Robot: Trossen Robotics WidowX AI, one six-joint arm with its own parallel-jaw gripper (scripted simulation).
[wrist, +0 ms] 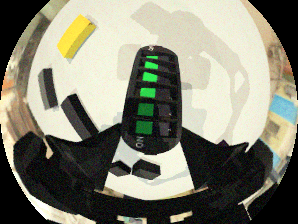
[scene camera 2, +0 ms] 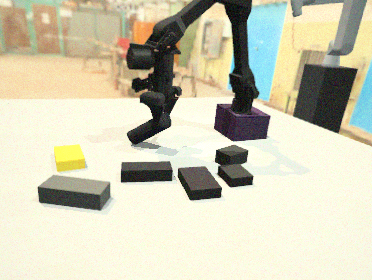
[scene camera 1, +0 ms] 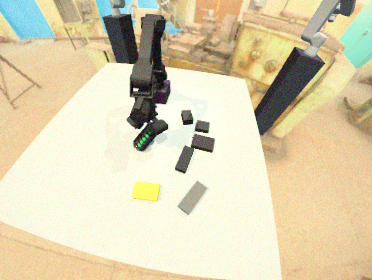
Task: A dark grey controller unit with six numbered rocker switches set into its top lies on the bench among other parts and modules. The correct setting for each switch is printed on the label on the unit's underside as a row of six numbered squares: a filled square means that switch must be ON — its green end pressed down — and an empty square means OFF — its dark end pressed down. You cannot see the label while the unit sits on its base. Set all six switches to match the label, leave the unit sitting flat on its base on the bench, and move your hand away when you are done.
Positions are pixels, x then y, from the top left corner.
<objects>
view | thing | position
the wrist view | my gripper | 151, 128
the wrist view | yellow block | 71, 40
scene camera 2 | my gripper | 161, 122
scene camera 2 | grey block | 78, 192
</objects>
